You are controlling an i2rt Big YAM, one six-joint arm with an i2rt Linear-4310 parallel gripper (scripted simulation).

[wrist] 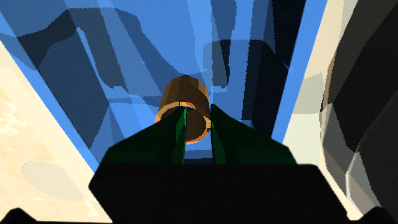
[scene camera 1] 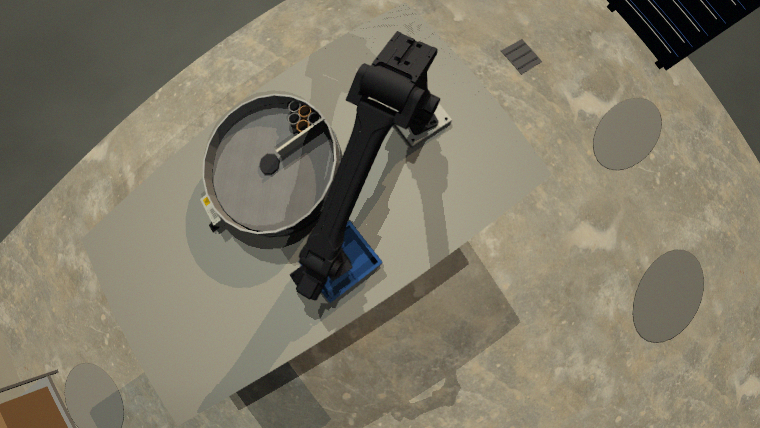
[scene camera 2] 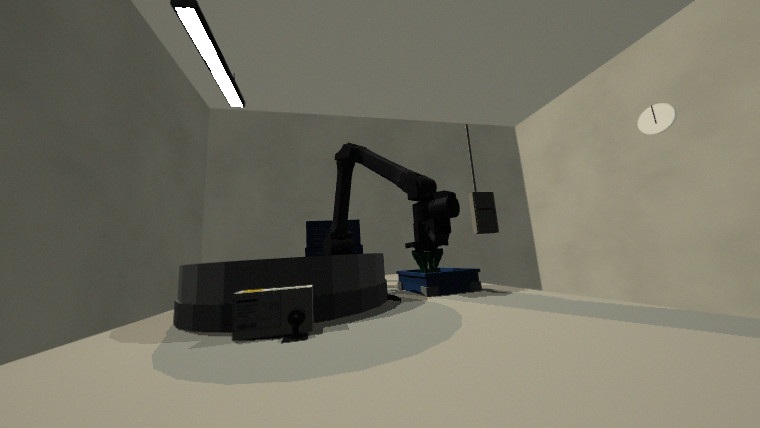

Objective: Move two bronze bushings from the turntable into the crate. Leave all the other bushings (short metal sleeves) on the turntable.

Labels:
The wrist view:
my gripper: 198, 111
bronze bushing: 188, 91
blue crate: 102, 77
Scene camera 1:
blue crate: 361, 258
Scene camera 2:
my gripper: 429, 279
blue crate: 446, 280

